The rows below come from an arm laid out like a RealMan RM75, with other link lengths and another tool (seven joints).
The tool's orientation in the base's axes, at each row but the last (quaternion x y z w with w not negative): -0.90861 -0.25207 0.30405 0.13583; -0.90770 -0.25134 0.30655 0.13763; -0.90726 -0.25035 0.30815 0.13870; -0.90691 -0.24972 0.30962 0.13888; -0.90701 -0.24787 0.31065 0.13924; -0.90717 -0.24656 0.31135 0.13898; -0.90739 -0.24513 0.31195 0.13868; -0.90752 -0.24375 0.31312 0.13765
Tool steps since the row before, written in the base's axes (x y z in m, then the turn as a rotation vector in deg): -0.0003 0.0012 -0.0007 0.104 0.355 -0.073; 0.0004 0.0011 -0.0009 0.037 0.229 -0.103; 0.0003 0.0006 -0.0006 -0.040 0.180 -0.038; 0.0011 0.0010 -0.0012 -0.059 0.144 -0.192; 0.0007 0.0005 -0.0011 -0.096 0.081 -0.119; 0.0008 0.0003 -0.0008 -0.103 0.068 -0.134; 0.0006 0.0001 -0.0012 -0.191 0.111 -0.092; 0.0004 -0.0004 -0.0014 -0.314 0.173 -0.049
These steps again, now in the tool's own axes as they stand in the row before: 0.0008 -0.0008 0.0008 0.299 -0.229 0.025; 0.0013 -0.0004 0.0006 0.199 -0.136 0.079; 0.0008 -0.0001 0.0003 0.088 -0.150 0.072; 0.0019 0.0001 0.0003 0.132 -0.064 0.199; 0.0013 0.0003 0.0005 0.037 -0.054 0.160; 0.0011 0.0004 0.0001 0.032 -0.040 0.175; 0.0011 0.0006 0.0005 -0.026 -0.125 0.203; 0.0008 0.0010 0.0008 -0.099 -0.238 0.254
